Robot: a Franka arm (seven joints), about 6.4 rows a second.
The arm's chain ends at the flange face. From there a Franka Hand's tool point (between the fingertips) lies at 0.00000 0.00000 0.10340 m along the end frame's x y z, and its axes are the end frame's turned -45 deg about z.
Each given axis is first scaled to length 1.
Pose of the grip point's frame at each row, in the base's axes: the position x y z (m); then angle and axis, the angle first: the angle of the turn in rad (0 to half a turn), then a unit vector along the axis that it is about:
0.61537, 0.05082, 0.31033, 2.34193, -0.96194, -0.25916, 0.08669
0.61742, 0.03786, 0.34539, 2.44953, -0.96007, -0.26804, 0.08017
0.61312, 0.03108, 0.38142, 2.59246, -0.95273, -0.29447, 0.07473
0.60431, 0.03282, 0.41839, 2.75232, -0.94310, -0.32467, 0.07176
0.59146, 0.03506, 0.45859, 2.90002, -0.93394, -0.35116, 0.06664
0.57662, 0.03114, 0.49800, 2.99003, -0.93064, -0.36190, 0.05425
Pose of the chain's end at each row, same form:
0.64922, -0.01657, 0.38108, 2.47095, -0.96364, 0.12553, 0.23588
0.64919, -0.02155, 0.42382, 2.56465, -0.97103, 0.11752, 0.20807
0.64265, -0.01612, 0.46855, 2.69188, -0.98039, 0.09137, 0.17461
0.63052, 0.00045, 0.51303, 2.83693, -0.98820, 0.06050, 0.14069
0.61283, 0.01673, 0.55808, 2.96937, -0.99365, 0.03286, 0.10763
0.59265, 0.02065, 0.59961, 3.04306, -0.99663, 0.02175, 0.07904

